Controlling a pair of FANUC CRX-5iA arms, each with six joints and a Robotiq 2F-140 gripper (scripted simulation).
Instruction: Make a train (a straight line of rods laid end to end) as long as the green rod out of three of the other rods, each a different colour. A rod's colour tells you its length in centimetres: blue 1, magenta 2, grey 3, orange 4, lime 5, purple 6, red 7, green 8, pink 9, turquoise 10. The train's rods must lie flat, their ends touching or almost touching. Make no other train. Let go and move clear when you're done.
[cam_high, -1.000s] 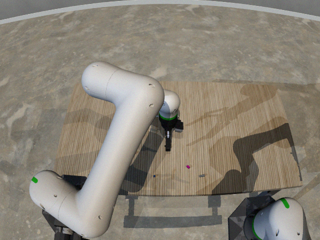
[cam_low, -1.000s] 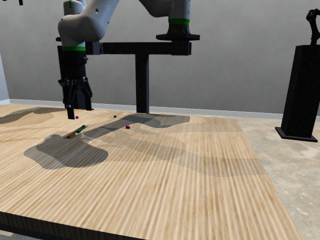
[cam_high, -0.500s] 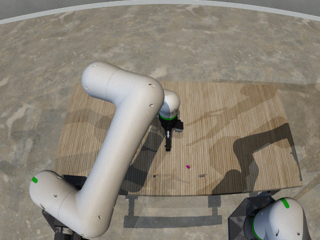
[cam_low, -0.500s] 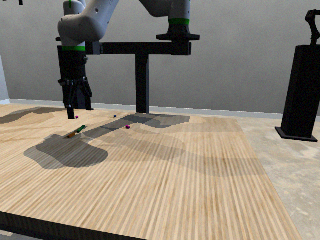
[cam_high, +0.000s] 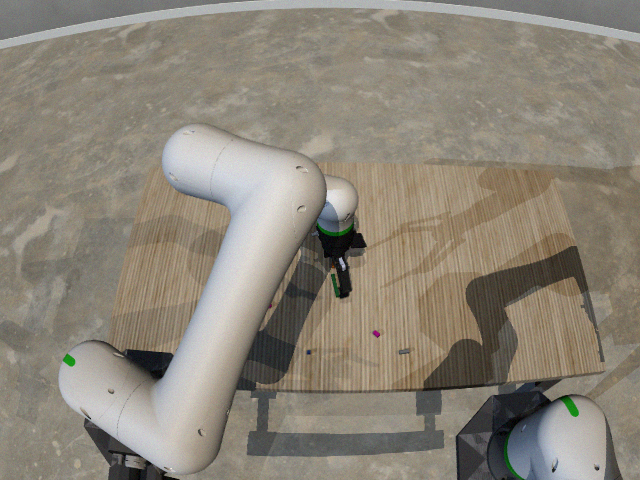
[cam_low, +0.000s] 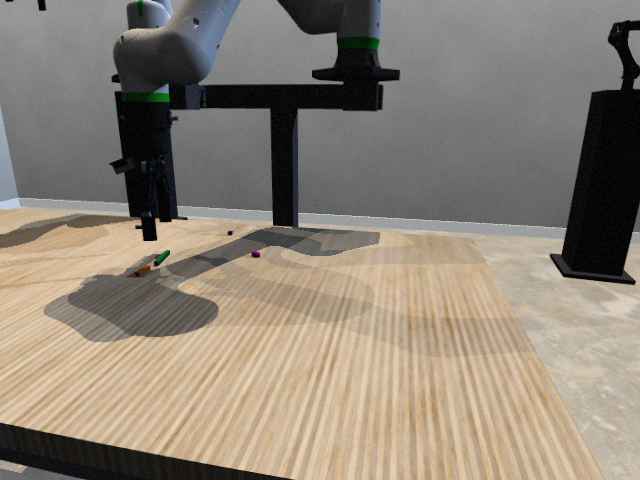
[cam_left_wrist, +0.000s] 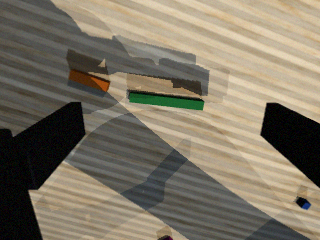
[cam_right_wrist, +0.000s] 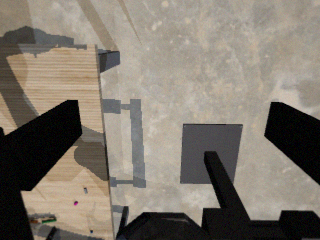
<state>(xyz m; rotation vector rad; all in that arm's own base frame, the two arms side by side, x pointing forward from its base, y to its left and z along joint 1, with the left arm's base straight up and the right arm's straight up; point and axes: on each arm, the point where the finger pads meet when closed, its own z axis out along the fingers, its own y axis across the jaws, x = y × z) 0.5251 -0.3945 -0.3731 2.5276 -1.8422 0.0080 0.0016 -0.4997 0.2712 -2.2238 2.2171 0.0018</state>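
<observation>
Now: the blue rod 23 cm behind my left hand, 7 cm below it and 5 cm to the left of it. Round my left hand: grey rod (23 cm to the right, 20 cm behind, 7 cm below); green rod (7 cm below); orange rod (8 cm ahead, 7 cm below, 2 cm to the left).
</observation>
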